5 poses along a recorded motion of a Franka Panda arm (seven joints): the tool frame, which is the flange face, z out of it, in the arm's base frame.
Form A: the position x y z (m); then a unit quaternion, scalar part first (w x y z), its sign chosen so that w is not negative.
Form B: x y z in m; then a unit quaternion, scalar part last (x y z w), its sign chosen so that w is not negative. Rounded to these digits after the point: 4 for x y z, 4 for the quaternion.
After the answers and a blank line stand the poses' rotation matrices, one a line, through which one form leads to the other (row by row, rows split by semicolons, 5 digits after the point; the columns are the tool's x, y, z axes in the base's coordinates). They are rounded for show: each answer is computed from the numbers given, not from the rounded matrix.
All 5 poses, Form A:
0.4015 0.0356 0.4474 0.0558 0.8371 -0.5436 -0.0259
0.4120 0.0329 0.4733 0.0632 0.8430 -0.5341 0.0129
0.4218 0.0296 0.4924 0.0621 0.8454 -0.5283 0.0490
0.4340 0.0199 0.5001 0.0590 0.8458 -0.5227 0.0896
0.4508 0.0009 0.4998 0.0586 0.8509 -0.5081 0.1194
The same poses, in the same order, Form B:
0.4015 0.0356 0.4474 0.8371 -0.5436 -0.0259 0.0558
0.4120 0.0329 0.4733 0.8430 -0.5341 0.0129 0.0632
0.4218 0.0296 0.4924 0.8454 -0.5283 0.0490 0.0621
0.4340 0.0199 0.5001 0.8458 -0.5227 0.0896 0.0590
0.4508 0.0009 0.4998 0.8509 -0.5081 0.1194 0.0586

0.40767 -0.90718 -0.10403; -0.91297 -0.40278 -0.06526; 0.01730 0.12158 -0.99243
0.42918 -0.90206 -0.04576; -0.89880 -0.42153 -0.12033; 0.08925 0.09277 -0.99168
0.43703 -0.89928 0.01723; -0.88711 -0.43412 -0.15676; 0.14846 0.05322 -0.98749
0.43757 -0.89468 0.08988; -0.87354 -0.44666 -0.19345; 0.21322 0.00614 -0.97698
0.45509 -0.87878 0.14366; -0.85079 -0.47674 -0.22108; 0.26277 -0.02161 -0.96462

